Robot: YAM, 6 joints.
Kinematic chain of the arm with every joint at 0, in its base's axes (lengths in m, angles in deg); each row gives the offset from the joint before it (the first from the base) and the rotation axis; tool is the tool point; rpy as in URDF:
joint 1: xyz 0 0 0.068 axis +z
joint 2: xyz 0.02 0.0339 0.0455 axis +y
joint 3: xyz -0.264 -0.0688 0 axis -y
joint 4: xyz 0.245 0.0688 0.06 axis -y
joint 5: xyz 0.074 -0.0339 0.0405 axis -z
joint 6: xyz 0.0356 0 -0.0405 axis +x
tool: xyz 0 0 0 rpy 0 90 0
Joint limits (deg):
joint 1: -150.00..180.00
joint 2: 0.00..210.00
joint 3: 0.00..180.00
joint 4: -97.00..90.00
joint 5: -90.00..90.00
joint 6: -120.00..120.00
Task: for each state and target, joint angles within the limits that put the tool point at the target. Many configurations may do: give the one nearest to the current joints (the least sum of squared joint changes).
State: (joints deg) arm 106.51 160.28 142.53 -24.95 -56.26 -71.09
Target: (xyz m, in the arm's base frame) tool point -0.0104 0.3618 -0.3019
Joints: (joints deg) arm 87.17 201.74 125.32 -25.77 -52.46 -71.09
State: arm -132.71 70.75 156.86 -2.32 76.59 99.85
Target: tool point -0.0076 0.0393 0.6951
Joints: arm -139.25 73.61 148.80 -6.66 77.34 99.85
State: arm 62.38 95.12 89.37 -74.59 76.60 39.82
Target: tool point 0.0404 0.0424 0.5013
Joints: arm 82.18 53.03 101.68 -82.54 74.19 39.82
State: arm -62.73 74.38 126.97 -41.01 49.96 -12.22
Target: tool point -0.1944 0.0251 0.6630
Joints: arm -15.31 56.57 154.15 -21.38 49.65 -12.22
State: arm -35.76 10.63 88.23 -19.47 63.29 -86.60
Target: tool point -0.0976 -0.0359 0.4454
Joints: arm 1.57 9.06 69.24 -26.66 68.87 -86.60
